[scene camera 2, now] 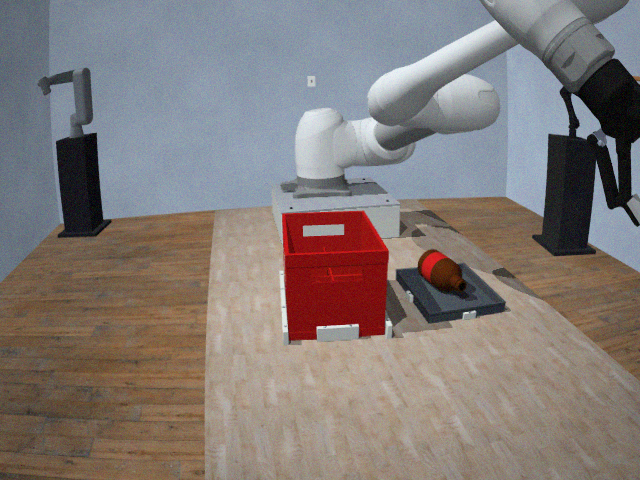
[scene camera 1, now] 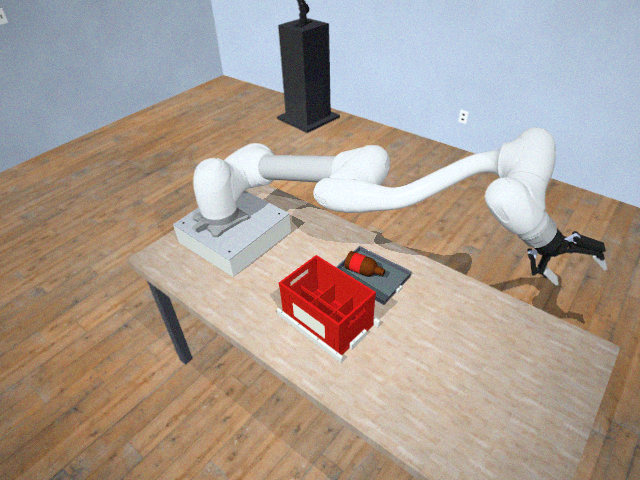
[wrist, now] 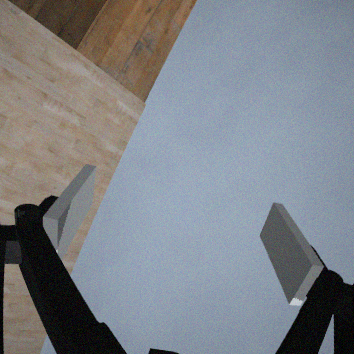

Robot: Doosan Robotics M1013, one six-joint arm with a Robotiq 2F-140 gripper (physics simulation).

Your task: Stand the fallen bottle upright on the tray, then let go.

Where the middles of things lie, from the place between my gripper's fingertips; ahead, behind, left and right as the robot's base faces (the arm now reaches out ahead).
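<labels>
Position of the brown bottle [scene camera 2: 445,274], relative to my hand: a fair way to the right of it, far behind it and far below it.
</labels>
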